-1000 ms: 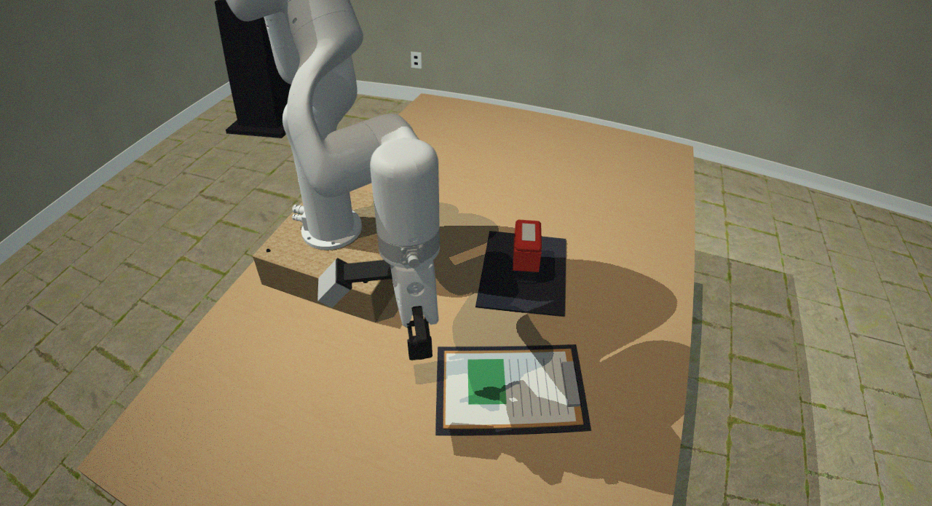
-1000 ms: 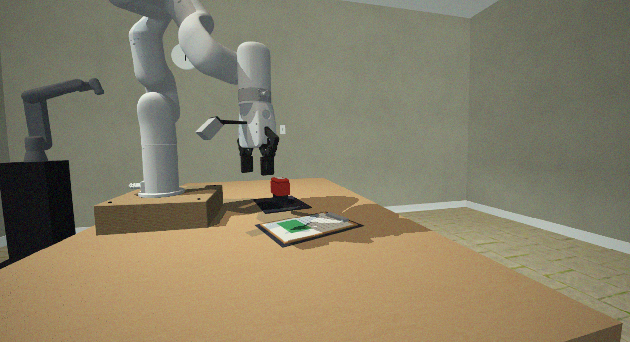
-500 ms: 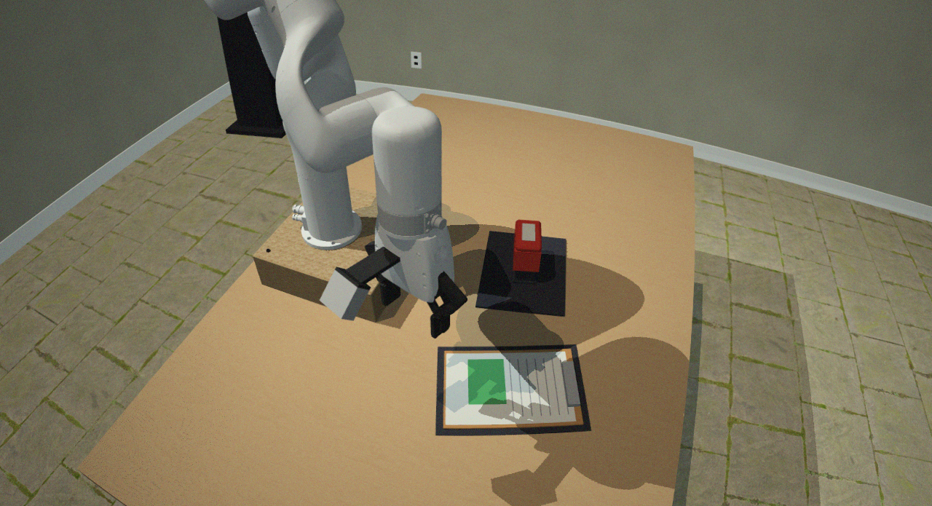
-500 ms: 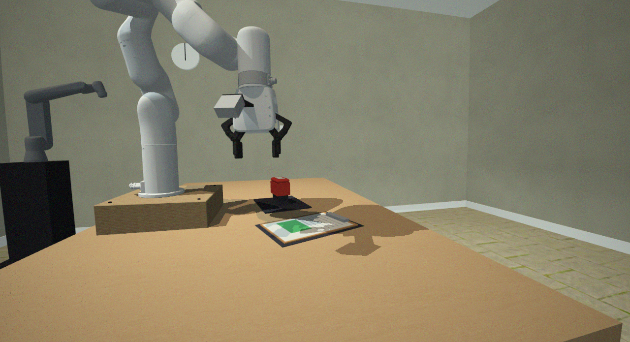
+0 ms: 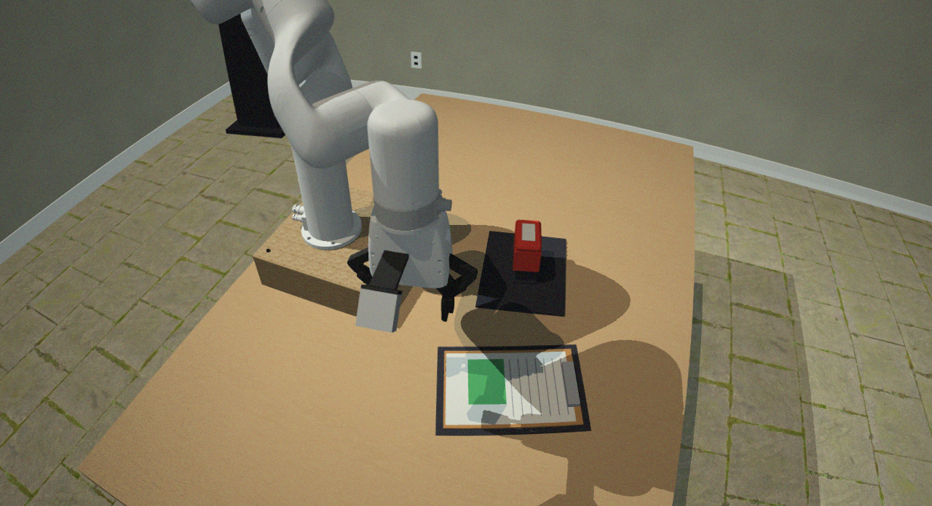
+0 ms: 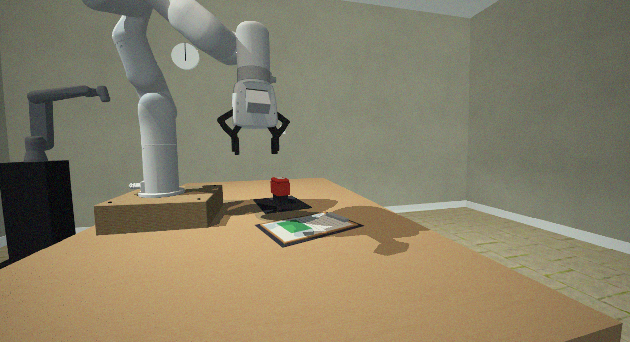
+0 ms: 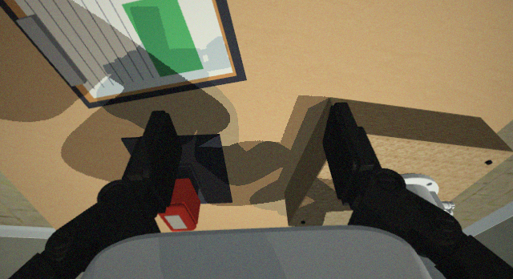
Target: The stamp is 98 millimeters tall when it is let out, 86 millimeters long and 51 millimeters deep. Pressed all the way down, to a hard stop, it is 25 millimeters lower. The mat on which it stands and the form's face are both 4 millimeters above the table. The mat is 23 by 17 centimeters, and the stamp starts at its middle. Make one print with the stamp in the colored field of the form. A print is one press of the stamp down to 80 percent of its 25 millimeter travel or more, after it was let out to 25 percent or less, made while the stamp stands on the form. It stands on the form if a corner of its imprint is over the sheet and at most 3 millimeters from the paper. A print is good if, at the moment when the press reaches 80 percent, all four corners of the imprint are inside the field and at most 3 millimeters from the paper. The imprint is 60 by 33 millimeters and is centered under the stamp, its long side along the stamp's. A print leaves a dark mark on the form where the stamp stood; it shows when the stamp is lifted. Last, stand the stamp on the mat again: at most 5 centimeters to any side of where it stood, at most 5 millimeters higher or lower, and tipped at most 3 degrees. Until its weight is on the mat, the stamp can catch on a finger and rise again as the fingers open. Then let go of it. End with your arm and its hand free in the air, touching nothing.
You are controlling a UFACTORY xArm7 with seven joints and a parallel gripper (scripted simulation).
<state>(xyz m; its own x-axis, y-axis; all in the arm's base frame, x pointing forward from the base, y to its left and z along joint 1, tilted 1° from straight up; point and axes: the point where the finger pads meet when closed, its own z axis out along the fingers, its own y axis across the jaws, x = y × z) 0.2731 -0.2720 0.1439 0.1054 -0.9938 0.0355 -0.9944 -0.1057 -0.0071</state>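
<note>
The red stamp lies 340 mm to the left of my hand, 160 mm below it and 110 mm ahead of it. From my hand the other things lie so: dark mat 340 mm to the left, 210 mm below, 110 mm ahead.
</note>
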